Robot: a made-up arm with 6 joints.
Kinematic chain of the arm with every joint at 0, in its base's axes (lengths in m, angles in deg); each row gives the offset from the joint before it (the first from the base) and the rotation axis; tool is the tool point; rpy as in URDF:
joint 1: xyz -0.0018 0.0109 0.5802 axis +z
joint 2: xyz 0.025 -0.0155 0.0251 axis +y
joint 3: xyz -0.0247 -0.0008 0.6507 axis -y
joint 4: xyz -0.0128 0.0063 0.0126 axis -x
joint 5: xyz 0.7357 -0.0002 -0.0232 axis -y
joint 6: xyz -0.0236 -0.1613 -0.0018 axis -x
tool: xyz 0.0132 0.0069 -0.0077 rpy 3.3 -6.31 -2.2
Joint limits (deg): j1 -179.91..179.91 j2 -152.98..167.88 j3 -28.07..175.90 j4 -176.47..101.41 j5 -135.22..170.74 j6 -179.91..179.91
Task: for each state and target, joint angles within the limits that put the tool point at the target. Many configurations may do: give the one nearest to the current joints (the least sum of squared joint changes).
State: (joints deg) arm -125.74 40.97 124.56 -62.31 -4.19 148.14
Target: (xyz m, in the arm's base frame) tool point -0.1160 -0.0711 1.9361
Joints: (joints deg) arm -121.64 22.28 133.92 -68.05 -3.89 147.91
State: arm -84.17 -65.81 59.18 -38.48 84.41 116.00
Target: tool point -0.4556 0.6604 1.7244
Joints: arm -64.68 -40.47 87.95 -34.33 90.07 111.09
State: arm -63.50 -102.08 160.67 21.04 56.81 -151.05
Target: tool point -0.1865 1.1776 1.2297
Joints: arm -89.59 -51.25 108.34 9.51 58.83 -151.62
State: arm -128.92 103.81 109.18 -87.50 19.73 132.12
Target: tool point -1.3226 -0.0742 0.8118
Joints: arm -176.00 102.29 141.06 -81.65 18.70 132.99
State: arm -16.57 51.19 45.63 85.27 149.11 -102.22
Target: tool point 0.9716 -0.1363 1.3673
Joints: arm -5.28 22.55 21.52 85.28 148.01 -102.01
